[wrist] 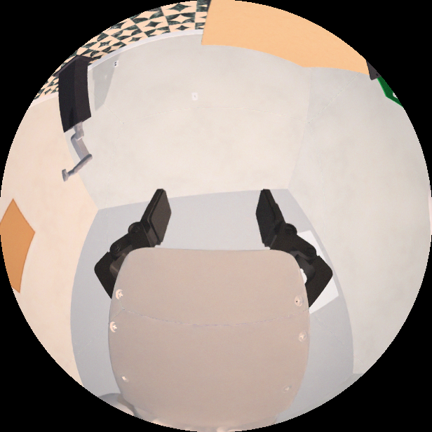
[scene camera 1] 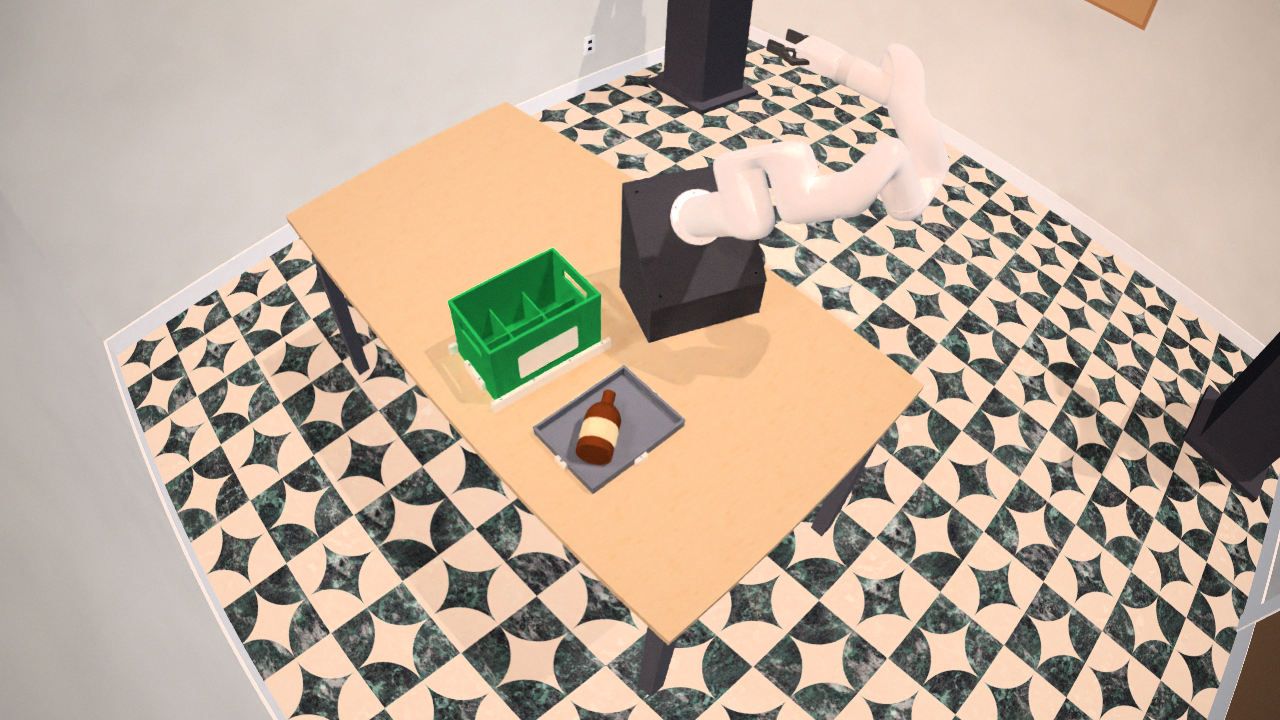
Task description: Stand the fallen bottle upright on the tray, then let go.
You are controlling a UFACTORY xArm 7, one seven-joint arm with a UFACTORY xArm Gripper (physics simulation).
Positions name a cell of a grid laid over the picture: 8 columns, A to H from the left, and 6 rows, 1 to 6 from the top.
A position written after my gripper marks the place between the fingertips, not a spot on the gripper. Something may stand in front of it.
Scene:
My gripper shows in the wrist view (D3) and in scene camera 1 (E1). A brown bottle shows in scene camera 1 (D4); in the wrist view it is out of frame.

